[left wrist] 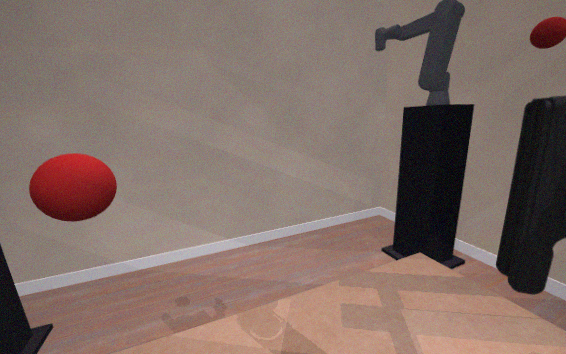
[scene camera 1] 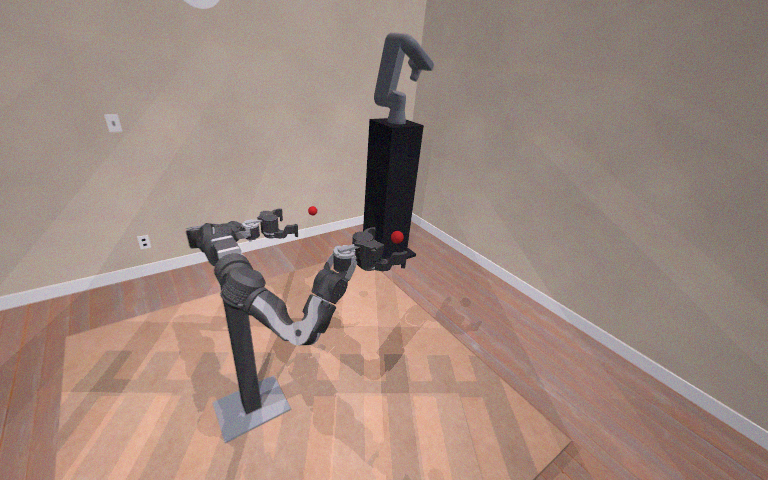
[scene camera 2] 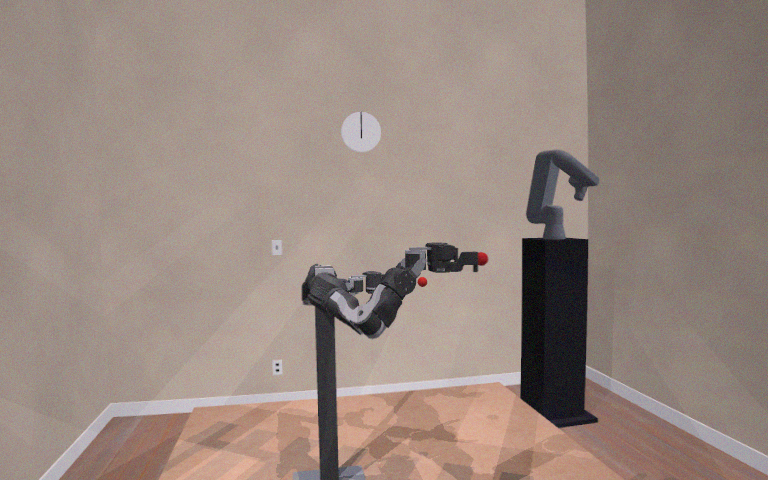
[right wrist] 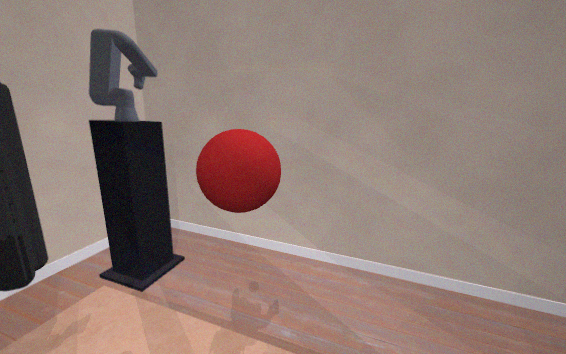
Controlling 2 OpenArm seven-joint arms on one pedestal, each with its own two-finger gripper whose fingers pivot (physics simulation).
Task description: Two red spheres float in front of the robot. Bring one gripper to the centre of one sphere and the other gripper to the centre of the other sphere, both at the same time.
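The nearer red sphere (scene camera 1: pixel 397 237) (scene camera 2: pixel 483 258) (right wrist: pixel 238 170) floats at the right gripper's fingertips; in scene camera 2 a finger hides its left side. The right gripper (scene camera 1: pixel 388 246) (scene camera 2: pixel 474 260) is open and empty; whether it touches the sphere is unclear. The farther red sphere (scene camera 1: pixel 312 210) (scene camera 2: pixel 422 281) floats a short gap beyond and slightly above the left gripper (scene camera 1: pixel 287 221), which is open and empty. In scene camera 2 the right arm hides the left gripper's fingers. In the left wrist view one red sphere (left wrist: pixel 73 187) is at left, another (left wrist: pixel 548 32) at the top right edge.
A grey robot arm (scene camera 1: pixel 388 70) (scene camera 2: pixel 542 186) (left wrist: pixel 439 50) (right wrist: pixel 101 67) stands on a tall black pedestal (scene camera 1: pixel 394 181) (scene camera 2: pixel 553 322) (left wrist: pixel 430 180) (right wrist: pixel 132 195) near the corner walls. Dark gripper parts (left wrist: pixel 530 200) (right wrist: pixel 15 200) stand at the side edges of the wrist views.
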